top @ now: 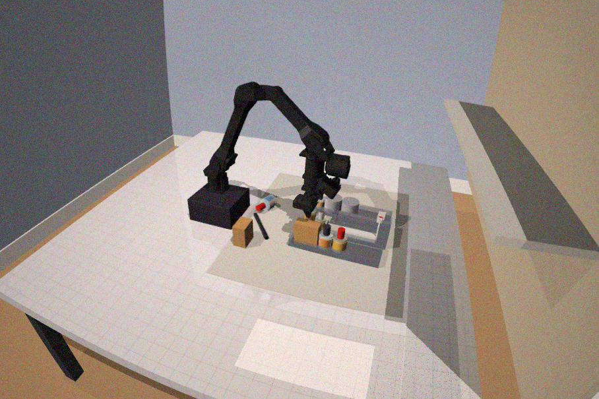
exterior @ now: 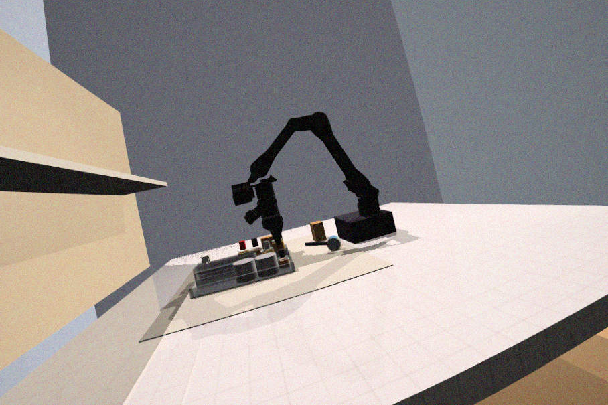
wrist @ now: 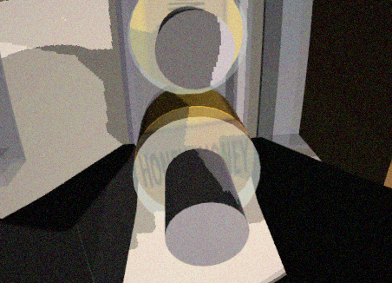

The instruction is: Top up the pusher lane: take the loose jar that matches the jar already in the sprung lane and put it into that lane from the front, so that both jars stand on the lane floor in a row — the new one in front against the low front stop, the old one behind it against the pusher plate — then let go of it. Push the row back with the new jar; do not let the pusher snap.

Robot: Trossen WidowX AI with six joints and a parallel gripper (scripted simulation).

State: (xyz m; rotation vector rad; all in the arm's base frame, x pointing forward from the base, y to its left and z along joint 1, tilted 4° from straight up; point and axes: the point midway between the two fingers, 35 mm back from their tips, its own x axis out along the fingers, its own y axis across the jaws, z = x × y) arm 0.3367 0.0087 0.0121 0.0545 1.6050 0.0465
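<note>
The brown box lies 20 mm ahead of my gripper tip, 80 mm to the right of it and 10 mm below it. Round my gripper tip: white pusher plate (150 mm ahead, 30 mm to the left); black stick (150 mm behind, 60 mm to the right, 50 mm below).
</note>
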